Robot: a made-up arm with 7 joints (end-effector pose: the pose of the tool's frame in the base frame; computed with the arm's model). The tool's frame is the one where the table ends.
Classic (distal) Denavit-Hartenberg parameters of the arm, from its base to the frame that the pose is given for. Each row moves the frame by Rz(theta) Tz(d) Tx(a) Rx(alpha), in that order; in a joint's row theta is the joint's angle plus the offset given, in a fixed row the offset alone. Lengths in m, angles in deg.
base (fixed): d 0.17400, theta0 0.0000, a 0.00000, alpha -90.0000
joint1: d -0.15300, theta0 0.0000, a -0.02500, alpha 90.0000
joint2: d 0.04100, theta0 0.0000, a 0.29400, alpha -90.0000
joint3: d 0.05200, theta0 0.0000, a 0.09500, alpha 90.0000
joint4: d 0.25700, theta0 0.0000, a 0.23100, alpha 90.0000
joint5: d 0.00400, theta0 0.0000, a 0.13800, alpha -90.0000
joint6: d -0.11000, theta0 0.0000, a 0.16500, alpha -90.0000
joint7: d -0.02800, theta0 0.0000, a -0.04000, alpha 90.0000
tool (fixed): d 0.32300, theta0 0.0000, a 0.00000, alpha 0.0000
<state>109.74 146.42 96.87 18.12 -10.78 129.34 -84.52</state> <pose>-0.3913 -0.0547 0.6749 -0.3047 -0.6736 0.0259 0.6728</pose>
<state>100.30 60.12 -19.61 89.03 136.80 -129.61 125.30</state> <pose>0.5346 0.6537 0.3146 -0.5825 -0.0484 -0.3515 0.7313</pose>
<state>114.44 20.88 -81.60 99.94 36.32 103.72 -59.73</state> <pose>0.3313 0.2408 0.2953 -0.5916 0.4105 -0.6165 0.3185</pose>
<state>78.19 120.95 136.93 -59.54 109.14 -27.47 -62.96</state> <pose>-0.3190 0.1632 0.1743 0.6493 -0.2904 0.5618 0.4225</pose>
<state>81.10 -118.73 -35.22 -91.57 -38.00 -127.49 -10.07</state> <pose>0.3018 -0.0809 0.6216 -0.1047 0.4609 0.4922 0.7310</pose>
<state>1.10 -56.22 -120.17 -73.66 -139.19 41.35 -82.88</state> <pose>-0.1103 -0.2293 0.0636 0.4854 -0.7413 -0.0637 0.4591</pose>
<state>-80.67 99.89 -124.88 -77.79 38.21 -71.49 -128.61</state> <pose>-0.1539 0.0363 0.5948 0.5626 -0.3097 -0.7039 0.3034</pose>
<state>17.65 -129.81 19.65 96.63 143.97 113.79 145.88</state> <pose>0.3827 -0.5804 0.7474 -0.4441 0.2734 -0.7730 0.3612</pose>
